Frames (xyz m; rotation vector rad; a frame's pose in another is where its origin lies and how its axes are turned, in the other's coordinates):
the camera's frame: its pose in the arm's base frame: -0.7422 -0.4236 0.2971 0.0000 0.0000 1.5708
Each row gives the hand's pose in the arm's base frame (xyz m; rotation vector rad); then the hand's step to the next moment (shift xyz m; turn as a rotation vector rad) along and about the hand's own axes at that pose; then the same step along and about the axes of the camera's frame.
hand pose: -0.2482 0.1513 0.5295 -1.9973 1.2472 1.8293
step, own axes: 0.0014 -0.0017 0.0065 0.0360 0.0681 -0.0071
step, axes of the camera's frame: 0.0045 0.0039 -0.0035 -0.0645 0.0427 -0.0026
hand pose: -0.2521 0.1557 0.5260 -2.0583 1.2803 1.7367
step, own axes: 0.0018 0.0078 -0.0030 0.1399 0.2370 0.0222
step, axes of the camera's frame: -0.0076 0.0032 0.0024 -0.2031 0.1834 -0.0365
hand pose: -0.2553 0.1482 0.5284 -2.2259 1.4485 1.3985
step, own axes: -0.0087 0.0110 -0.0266 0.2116 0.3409 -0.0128
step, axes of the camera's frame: -0.0148 -0.0070 0.0252 -0.3235 0.2350 -0.0354
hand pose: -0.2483 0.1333 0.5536 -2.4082 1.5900 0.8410
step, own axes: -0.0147 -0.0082 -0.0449 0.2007 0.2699 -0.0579
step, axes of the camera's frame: -0.0027 -0.0198 0.0436 -0.3021 0.1586 -0.0053
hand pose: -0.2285 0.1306 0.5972 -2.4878 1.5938 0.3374
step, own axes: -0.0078 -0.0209 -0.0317 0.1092 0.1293 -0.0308
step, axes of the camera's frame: 0.0072 -0.0190 0.0330 -0.1569 0.0704 -0.0032
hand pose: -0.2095 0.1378 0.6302 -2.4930 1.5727 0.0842
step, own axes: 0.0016 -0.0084 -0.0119 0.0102 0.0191 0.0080
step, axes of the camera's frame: -0.0002 -0.0076 0.0125 -0.0155 0.0123 -0.0119
